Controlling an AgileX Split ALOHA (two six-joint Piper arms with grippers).
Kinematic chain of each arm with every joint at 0, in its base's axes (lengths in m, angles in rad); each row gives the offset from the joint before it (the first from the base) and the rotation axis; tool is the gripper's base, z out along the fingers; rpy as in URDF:
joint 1: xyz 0 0 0.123 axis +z
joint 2: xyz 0 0 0 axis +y
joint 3: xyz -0.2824 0 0.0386 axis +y
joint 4: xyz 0.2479 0 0.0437 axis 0.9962 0 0.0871
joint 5: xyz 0 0 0 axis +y
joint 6: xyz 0.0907 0 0.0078 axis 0.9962 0 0.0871
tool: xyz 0 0 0 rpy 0 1.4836 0
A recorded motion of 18 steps. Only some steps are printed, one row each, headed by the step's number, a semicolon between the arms.
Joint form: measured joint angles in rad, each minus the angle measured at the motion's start. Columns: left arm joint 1, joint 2, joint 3, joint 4, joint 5, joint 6; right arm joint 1, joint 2, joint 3, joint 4, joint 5, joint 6.
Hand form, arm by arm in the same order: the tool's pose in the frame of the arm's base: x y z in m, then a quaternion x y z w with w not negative. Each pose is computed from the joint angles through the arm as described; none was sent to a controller.
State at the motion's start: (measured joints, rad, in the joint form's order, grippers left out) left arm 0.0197 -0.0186 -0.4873 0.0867 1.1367 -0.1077; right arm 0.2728 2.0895 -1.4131 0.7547 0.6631 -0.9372
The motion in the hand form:
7: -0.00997 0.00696 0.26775 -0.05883 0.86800 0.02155 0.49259; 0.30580 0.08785 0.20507 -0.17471 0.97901 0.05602 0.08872
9: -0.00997 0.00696 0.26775 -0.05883 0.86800 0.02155 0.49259; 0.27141 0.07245 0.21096 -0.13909 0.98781 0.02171 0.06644
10: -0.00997 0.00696 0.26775 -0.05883 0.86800 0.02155 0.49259; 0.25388 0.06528 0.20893 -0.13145 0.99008 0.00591 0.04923
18: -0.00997 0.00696 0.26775 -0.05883 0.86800 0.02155 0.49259; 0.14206 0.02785 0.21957 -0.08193 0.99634 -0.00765 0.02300
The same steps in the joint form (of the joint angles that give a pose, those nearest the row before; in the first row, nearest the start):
7: 0.0000 -0.0007 0.0000 0.0000 0.0000 0.0000; -0.0211 -0.3977 0.3241 -0.6266 0.2098 0.7623
9: 0.0000 -0.0007 0.0000 0.0000 0.0000 0.0000; -0.0211 -0.5157 0.4404 -0.7192 0.2570 0.8895
10: 0.0000 -0.0007 0.0000 0.0000 0.0000 0.0000; -0.0211 -0.5647 0.5034 -0.7547 0.2806 0.9249
18: 0.0000 -0.0007 0.0000 0.0000 0.0000 0.0000; -0.0661 -1.0044 0.8270 -0.7780 0.4523 0.9896

